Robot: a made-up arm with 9 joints. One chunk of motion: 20 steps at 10 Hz.
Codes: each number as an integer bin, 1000 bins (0 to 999) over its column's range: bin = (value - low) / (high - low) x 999, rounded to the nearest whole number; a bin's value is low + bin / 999 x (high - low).
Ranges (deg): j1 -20..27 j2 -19..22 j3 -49..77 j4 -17..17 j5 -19..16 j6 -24..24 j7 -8..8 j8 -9..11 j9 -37..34
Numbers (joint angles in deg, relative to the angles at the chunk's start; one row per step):
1: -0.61 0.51 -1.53 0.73 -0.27 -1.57 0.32 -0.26 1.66
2: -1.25 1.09 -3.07 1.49 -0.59 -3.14 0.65 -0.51 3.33
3: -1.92 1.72 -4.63 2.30 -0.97 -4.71 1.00 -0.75 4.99
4: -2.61 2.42 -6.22 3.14 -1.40 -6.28 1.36 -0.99 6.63
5: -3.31 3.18 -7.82 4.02 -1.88 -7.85 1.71 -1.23 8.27
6: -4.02 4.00 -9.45 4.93 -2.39 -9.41 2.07 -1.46 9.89
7: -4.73 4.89 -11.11 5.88 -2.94 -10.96 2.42 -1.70 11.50
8: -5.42 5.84 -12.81 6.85 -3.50 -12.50 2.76 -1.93 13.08
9: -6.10 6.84 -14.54 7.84 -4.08 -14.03 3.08 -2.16 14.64
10: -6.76 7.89 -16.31 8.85 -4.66 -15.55 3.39 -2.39 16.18
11: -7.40 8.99 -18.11 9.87 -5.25 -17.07 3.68 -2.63 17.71
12: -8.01 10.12 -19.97 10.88 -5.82 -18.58 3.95 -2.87 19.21
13: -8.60 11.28 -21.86 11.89 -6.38 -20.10 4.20 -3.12 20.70
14: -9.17 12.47 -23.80 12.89 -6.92 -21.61 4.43 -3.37 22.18
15: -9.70 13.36 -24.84 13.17 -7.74 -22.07 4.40 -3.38 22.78
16: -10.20 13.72 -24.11 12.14 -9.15 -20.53 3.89 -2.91 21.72
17: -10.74 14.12 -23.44 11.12 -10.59 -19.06 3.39 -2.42 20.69
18: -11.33 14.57 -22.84 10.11 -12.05 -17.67 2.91 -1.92 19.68
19: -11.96 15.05 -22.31 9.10 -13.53 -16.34 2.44 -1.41 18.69
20: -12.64 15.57 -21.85 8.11 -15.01 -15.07 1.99 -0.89 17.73
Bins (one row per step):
1: 412 475 376 521 535 467 519 437 544
2: 399 490 364 543 525 434 540 424 567
3: 384 505 352 567 515 401 562 412 591
4: 370 522 339 592 502 369 584 400 614
5: 355 540 326 618 489 336 606 388 637
6: 340 560 314 644 474 304 629 377 660
7: 325 582 300 672 458 271 651 365 682
8: 310 605 287 701 442 239 672 353 705
9: 295 630 273 730 426 208 692 342 727
10: 281 655 259 760 409 176 711 330 748
11: 268 682 245 790 392 144 729 318 770
12: 255 710 230 819 376 113 746 306 791
13: 242 738 215 849 360 81 762 294 812
14: 230 767 200 878 345 50 776 281 833
15: 219 788 192 886 321 40 774 281 841
16: 208 797 197 856 281 72 742 304 826
17: 197 807 203 826 240 103 711 329 812
18: 184 818 207 797 198 132 681 354 798
19: 171 830 212 767 156 159 652 379 784
20: 156 842 215 738 114 186 624 405 770

